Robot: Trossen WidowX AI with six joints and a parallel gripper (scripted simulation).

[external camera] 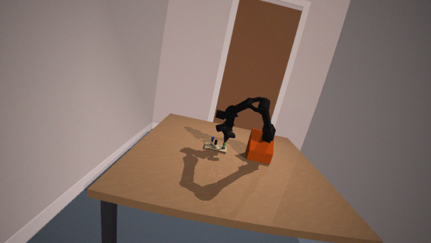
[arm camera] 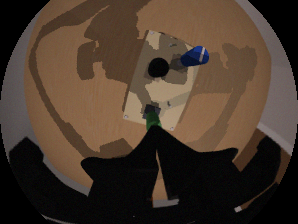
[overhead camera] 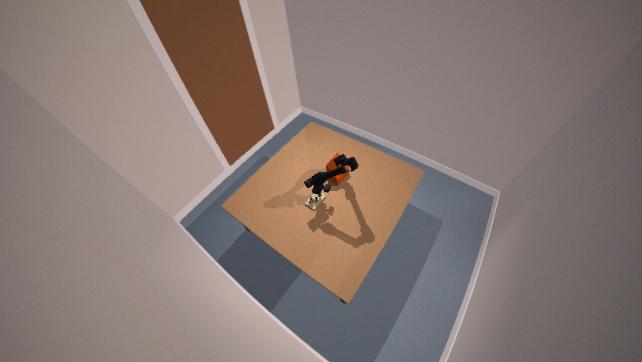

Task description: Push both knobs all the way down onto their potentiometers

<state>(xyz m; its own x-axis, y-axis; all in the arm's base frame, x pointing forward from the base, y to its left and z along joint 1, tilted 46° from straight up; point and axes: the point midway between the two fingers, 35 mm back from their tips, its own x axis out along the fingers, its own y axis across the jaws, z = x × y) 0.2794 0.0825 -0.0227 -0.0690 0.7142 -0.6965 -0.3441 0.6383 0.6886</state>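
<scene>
My gripper tip is now 20 mm above the green knob. The rest, counted from my gripper tip: blue knob 90 mm ahead, 10 mm to the right.
</scene>
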